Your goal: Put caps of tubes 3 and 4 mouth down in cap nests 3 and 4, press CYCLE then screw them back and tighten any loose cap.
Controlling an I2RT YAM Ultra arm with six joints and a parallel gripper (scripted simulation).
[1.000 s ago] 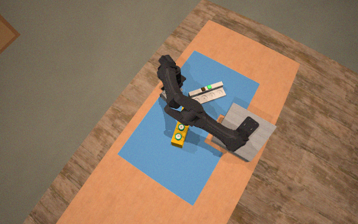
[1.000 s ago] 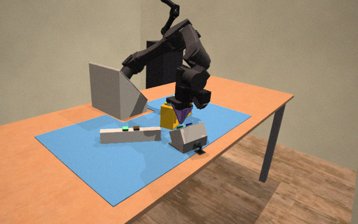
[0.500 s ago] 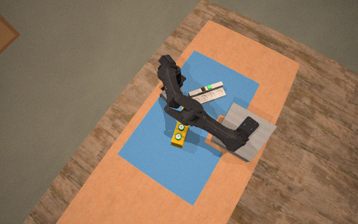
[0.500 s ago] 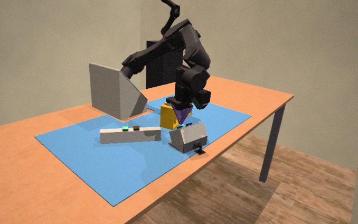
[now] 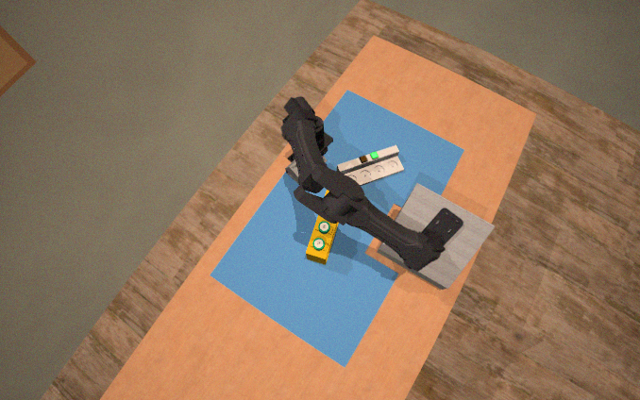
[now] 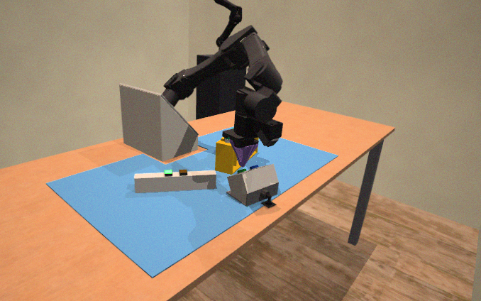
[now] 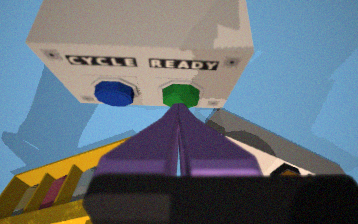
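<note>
My hand is 20 mm above the green key. The rest, counted from my hand: cap 3: 150 mm behind, 120 mm to the left, 30 mm above; cap 4: 130 mm behind, 80 mm to the left, 30 mm above; blue key: 10 mm ahead, 40 mm to the left, 20 mm below.
</note>
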